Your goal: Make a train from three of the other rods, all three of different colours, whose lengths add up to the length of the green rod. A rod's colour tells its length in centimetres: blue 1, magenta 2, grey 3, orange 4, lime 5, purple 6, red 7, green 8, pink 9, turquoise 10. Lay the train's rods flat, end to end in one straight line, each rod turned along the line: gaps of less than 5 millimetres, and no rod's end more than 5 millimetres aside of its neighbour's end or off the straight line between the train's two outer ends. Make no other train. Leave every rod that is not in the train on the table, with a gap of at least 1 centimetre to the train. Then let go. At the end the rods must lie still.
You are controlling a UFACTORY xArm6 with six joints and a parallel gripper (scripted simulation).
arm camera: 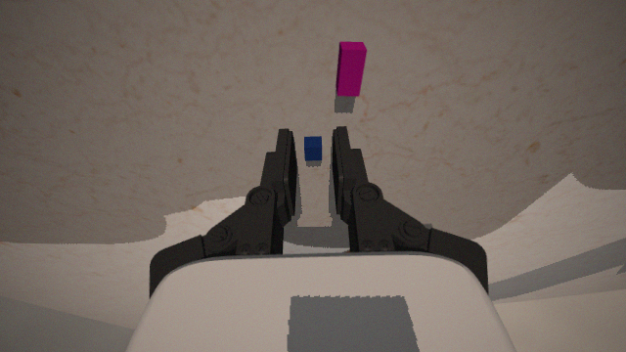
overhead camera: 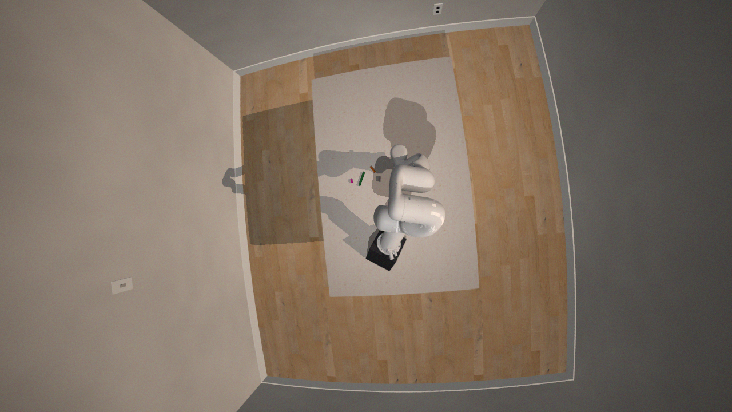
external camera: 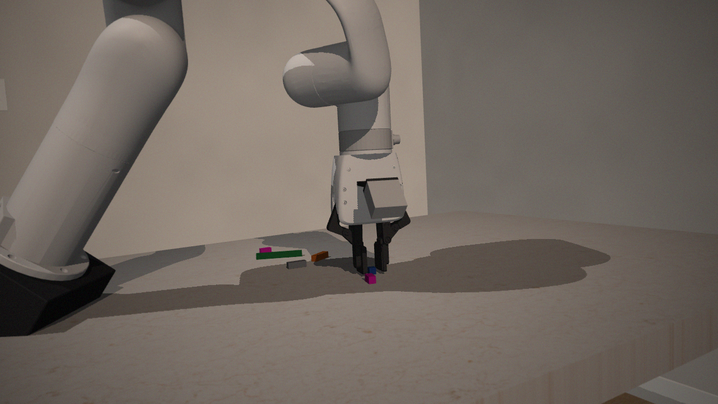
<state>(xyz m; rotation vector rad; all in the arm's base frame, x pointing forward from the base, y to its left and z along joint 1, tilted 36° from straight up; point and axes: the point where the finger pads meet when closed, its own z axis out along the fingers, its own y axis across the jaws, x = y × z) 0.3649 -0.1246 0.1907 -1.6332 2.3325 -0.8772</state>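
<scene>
Now: the blue rod 2 cm below my hand. From my hand the other things lie so: green rod (23 cm to the left, 2 cm below); then grey rod (13 cm to the left, 3 cm behind, 2 cm below); then orange rod (15 cm to the left, 3 cm ahead, 2 cm below).
</scene>
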